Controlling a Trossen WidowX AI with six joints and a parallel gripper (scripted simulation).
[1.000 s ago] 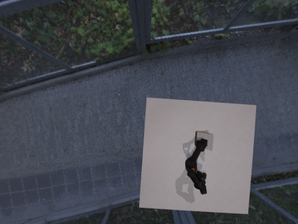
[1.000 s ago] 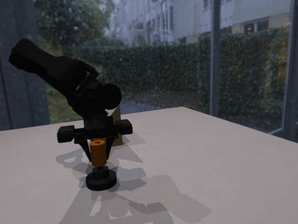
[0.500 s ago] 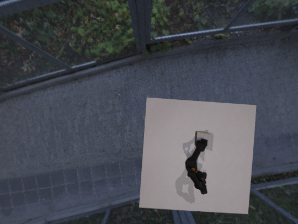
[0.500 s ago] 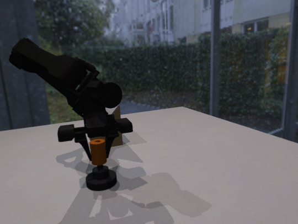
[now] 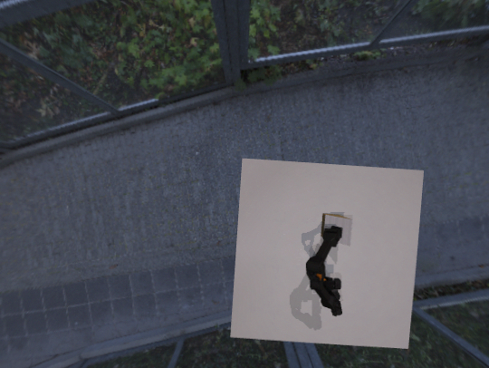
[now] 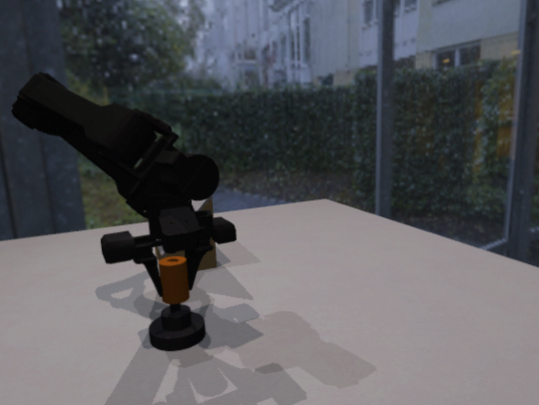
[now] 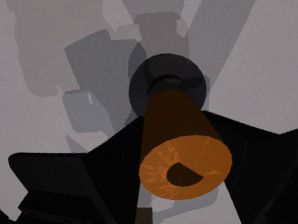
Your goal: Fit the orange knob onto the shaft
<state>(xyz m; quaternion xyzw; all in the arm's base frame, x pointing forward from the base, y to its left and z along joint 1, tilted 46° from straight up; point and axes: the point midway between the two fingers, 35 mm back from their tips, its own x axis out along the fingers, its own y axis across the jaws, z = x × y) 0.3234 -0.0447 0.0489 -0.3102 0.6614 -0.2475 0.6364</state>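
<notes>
The orange knob lies 2 cm above my gripper tip. Round my gripper tip: dark round pedestal (4 cm below).
</notes>
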